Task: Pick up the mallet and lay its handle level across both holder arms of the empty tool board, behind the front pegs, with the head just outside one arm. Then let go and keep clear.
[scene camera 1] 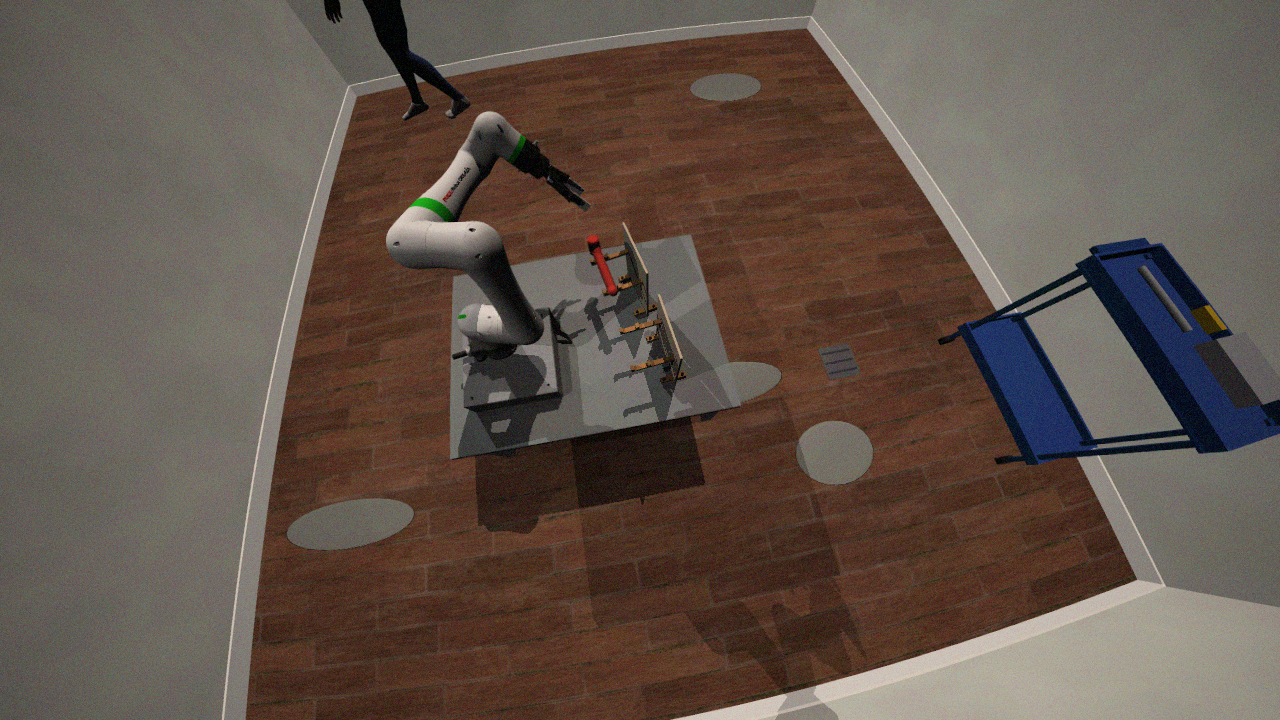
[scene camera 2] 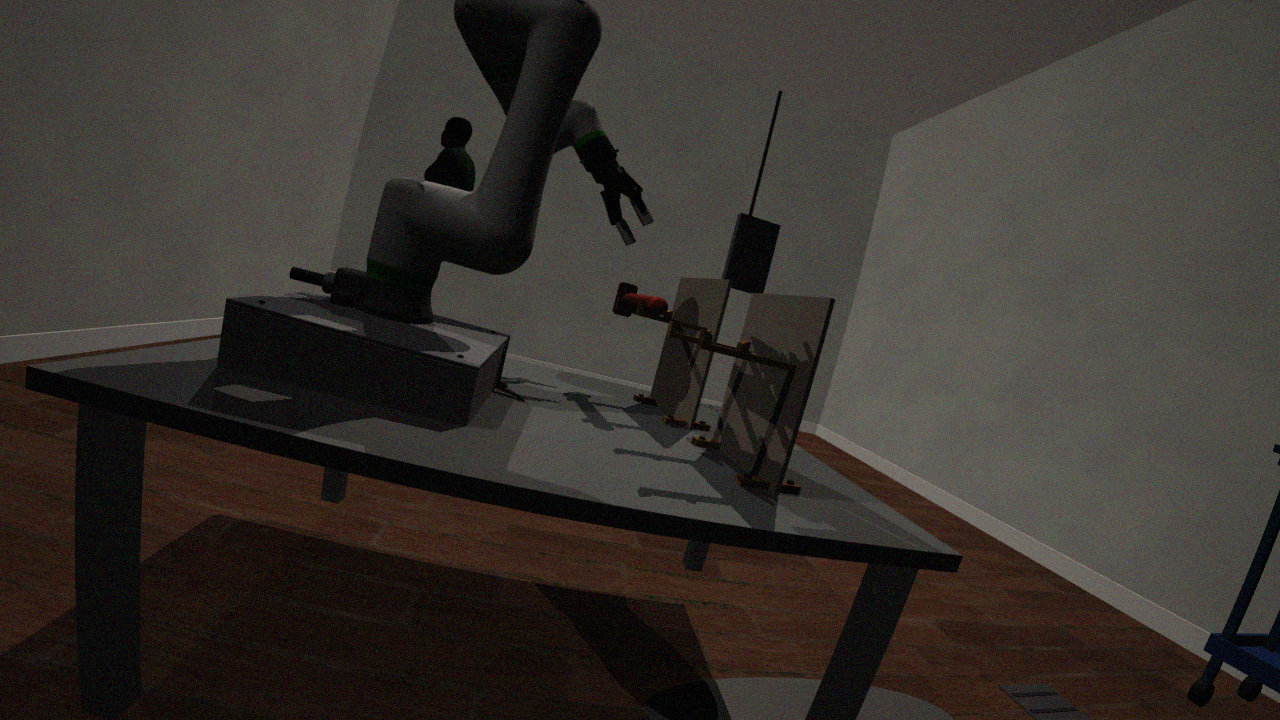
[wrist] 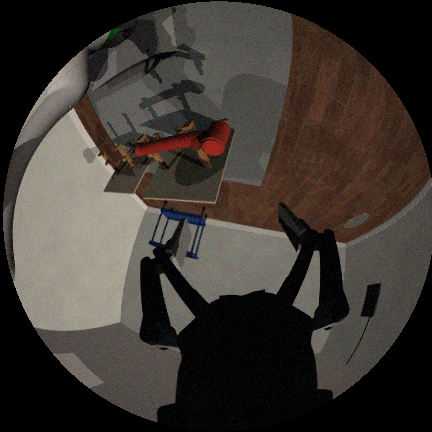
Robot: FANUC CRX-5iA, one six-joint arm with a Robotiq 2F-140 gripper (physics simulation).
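Note:
The red mallet [scene camera 1: 604, 269] [scene camera 2: 644, 303] [wrist: 170, 143] lies across the holder arms of the far tool board [scene camera 1: 636, 268] [wrist: 192, 192], its head at the outer end, away from the other board. The empty tool board [scene camera 1: 671, 338] [scene camera 2: 796, 324] [wrist: 125, 183] stands beside it, nearer scene camera 2. Its two holder arms [scene camera 1: 640, 327] point towards the robot base and carry nothing. My gripper [scene camera 1: 584, 197] [scene camera 2: 638, 230] [wrist: 233, 219] is open and empty. It hangs in the air above and beyond the mallet's head end, apart from mallet and boards, fingers slanting down.
Both boards and the robot base [scene camera 1: 528, 385] [scene camera 2: 358, 371] stand on the grey table [scene camera 1: 599, 416] [scene camera 2: 537, 495]. A blue cart [scene camera 1: 1020, 385] [wrist: 183, 216] stands off to the side. A person [scene camera 1: 400, 44] [scene camera 2: 456, 165] is beyond the arm. A dark box on a thin pole [scene camera 2: 753, 255] shows behind the boards.

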